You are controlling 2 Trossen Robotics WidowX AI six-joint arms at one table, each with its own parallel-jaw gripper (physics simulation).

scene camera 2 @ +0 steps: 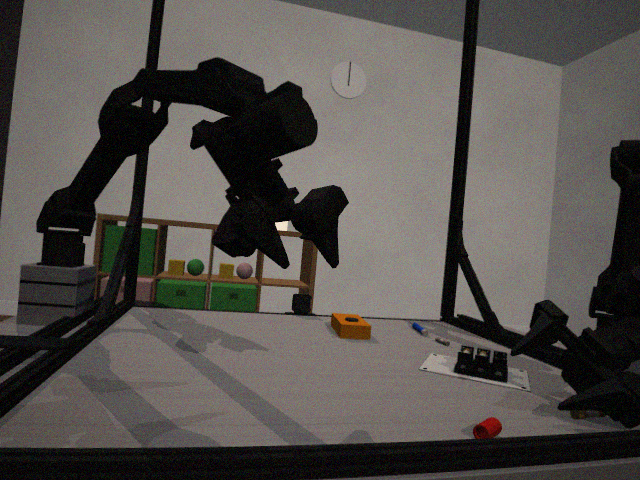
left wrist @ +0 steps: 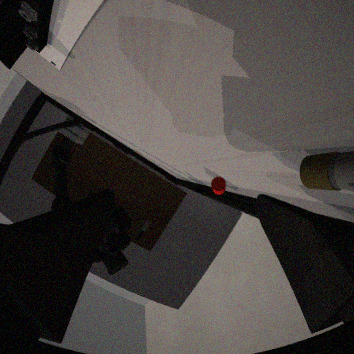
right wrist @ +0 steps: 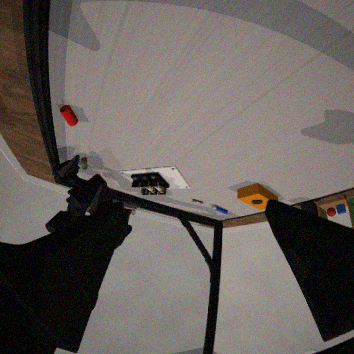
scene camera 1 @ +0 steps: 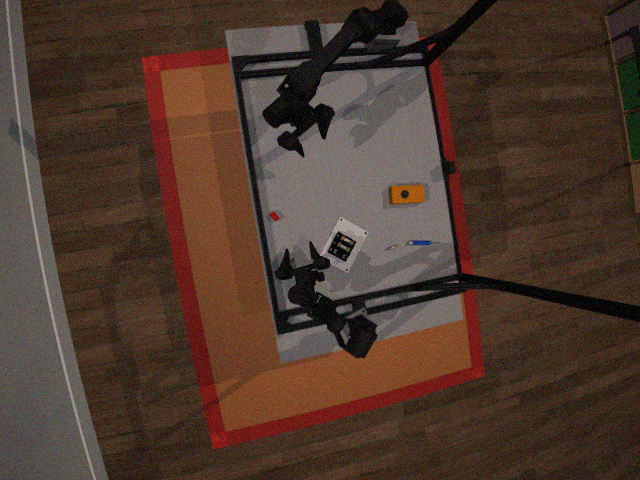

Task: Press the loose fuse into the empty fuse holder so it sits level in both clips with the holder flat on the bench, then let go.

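Frame: origin at the left arm's base, x down, y right, z back, level; millimetres.
Where they show: left gripper, fingertip midpoint: (scene camera 2: pixel 533 378) (left wrist: pixel 187 199) (right wrist: pixel 89 168) (scene camera 1: pixel 298 245); right gripper, fingertip midpoint: (scene camera 2: pixel 310 266) (right wrist: pixel 196 208) (scene camera 1: pixel 313 147); right arm's base, origin of the base link: (scene camera 2: pixel 61 265) (left wrist: pixel 70 137) (scene camera 1: pixel 386 26).
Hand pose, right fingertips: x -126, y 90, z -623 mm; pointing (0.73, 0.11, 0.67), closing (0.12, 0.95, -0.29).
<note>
Each offset is from my right fingertips to the top centre of the thing. "*": to the spot under its first point.
The loose fuse {dx +152, dy -204, dz +327 mm} (scene camera 2: pixel 586 413) (left wrist: pixel 325 171) (right wrist: pixel 84 162), pale with brass caps, lies on the bench by my left gripper; in scene camera 2 the fingers partly hide it, and the left wrist view cuts it off at the right edge. My left gripper (scene camera 1: pixel 299 246) (scene camera 2: pixel 536 380) (left wrist: pixel 187 199) is open and empty, low over the bench. The black fuse holder {dx +131, dy -5, dz +339 mm} (scene camera 1: pixel 342 245) (scene camera 2: pixel 480 364) (right wrist: pixel 150 180) sits on a white plate {* dx +165, dy +64, dz +313 mm} (scene camera 1: pixel 357 230) (scene camera 2: pixel 436 364). Two of its positions hold fuses; the one nearest the left arm looks empty. My right gripper (scene camera 1: pixel 313 147) (scene camera 2: pixel 312 266) (right wrist: pixel 196 208) is open and empty, high above the bench.
A red cylinder {dx +148, dy -191, dz +139 mm} (scene camera 1: pixel 274 216) (scene camera 2: pixel 487 428) (left wrist: pixel 218 185) (right wrist: pixel 69 115) lies near the bench edge. An orange box {dx +132, dy +294, dz +271 mm} (scene camera 1: pixel 416 194) (scene camera 2: pixel 356 333) (right wrist: pixel 247 192), a blue-handled tool {dx +152, dy +290, dz +472 mm} (scene camera 1: pixel 419 242) (scene camera 2: pixel 418 328) and a small pale piece {dx +156, dy +161, dz +429 mm} (scene camera 1: pixel 392 246) (scene camera 2: pixel 442 341) lie beyond the holder. Black frame bars border the bench.
</note>
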